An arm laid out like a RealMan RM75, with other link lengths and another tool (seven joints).
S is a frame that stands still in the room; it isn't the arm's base.
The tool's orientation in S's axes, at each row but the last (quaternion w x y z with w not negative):
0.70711, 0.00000, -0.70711, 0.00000
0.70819, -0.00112, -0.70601, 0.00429
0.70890, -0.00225, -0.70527, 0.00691
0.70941, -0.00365, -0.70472, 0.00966
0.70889, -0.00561, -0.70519, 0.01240
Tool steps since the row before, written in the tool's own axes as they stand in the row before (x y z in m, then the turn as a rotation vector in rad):
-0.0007, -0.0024, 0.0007, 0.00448, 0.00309, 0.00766
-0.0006, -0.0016, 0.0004, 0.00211, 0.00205, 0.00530
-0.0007, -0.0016, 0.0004, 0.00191, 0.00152, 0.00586
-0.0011, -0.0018, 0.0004, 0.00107, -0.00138, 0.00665
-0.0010, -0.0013, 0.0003, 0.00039, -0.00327, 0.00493
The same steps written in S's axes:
-0.0007, -0.0024, -0.0007, -0.00766, 0.00309, 0.00448
-0.0004, -0.0016, -0.0006, -0.00530, 0.00204, 0.00211
-0.0004, -0.0016, -0.0007, -0.00586, 0.00151, 0.00192
-0.0004, -0.0018, -0.0011, -0.00663, -0.00142, 0.00114
-0.0003, -0.0013, -0.0010, -0.00490, -0.00331, 0.00050

